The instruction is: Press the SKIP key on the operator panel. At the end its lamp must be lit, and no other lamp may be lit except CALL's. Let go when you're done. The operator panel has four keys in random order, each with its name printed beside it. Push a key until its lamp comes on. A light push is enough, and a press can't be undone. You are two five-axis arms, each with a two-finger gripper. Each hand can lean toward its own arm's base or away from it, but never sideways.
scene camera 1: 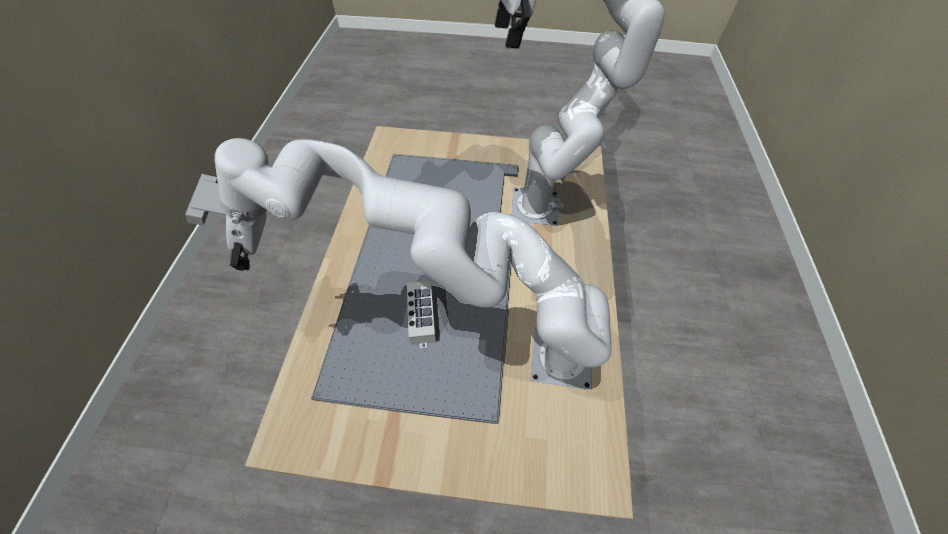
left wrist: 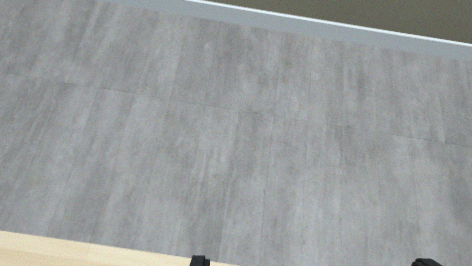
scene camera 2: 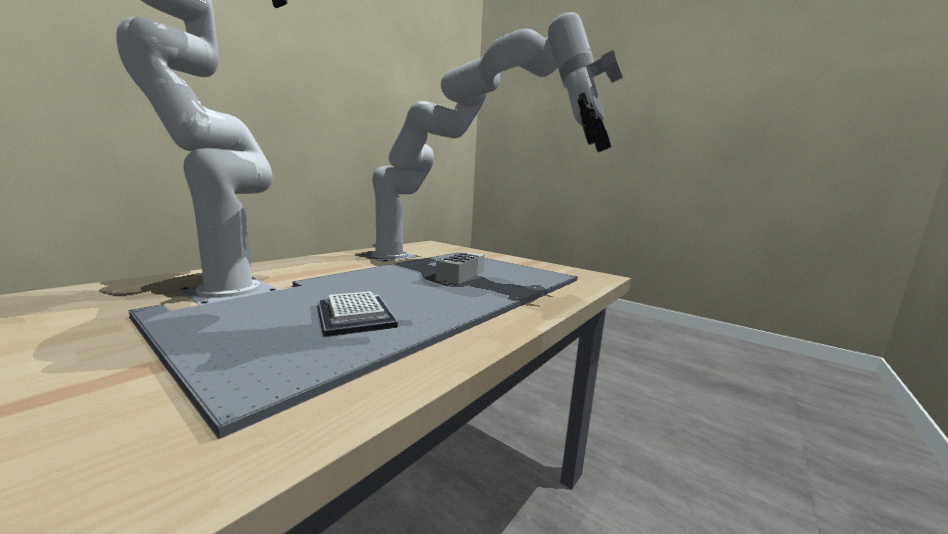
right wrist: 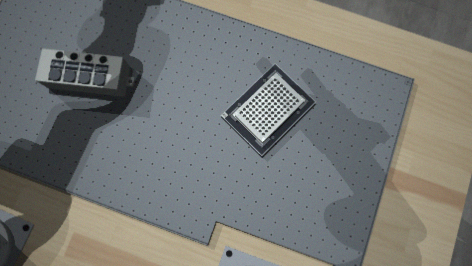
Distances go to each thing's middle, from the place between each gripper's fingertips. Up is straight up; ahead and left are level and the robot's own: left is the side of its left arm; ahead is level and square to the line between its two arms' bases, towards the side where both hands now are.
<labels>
Now: left hand (scene camera 2: 600, 146) 35 cm past the operator panel (scene camera 1: 420, 334), 1 cm to the left of it and 32 cm above it. Also, from my left hand: white plate (scene camera 2: 363, 306): 33 cm behind, 40 cm to the right, 34 cm below; then dark holder (scene camera 2: 326, 312): 33 cm behind, 40 cm to the right, 35 cm below.
My right gripper is now 570 mm above the white plate and 230 mm short of it. From my right hand the other things lie so: operator panel: 550 mm below, 390 mm to the left, 220 mm ahead; then dark holder: 580 mm below, 230 mm ahead.
</labels>
